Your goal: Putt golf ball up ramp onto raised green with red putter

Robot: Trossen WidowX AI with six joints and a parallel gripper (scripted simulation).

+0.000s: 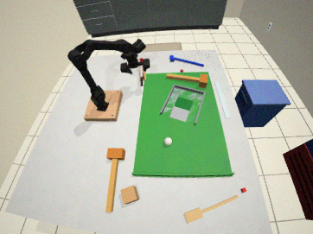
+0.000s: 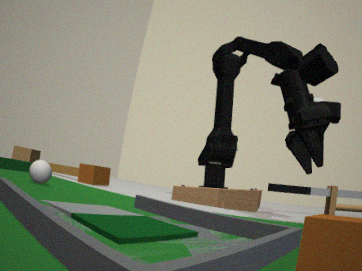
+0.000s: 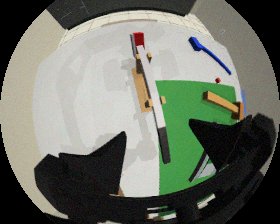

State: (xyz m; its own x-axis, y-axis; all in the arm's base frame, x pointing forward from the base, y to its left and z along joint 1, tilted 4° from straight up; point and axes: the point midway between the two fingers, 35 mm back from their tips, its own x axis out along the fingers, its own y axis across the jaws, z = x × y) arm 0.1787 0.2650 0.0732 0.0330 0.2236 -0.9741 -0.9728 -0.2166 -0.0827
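My gripper tip is 10 mm past the red putter, 70 mm to the right of it and 40 mm above it. Round my gripper tip: green mat: 300 mm ahead, 230 mm to the right, 100 mm below; then white golf ball: 260 mm ahead, 430 mm to the right, 80 mm below; then blue mallet: 300 mm ahead, 280 mm to the left, 90 mm below.
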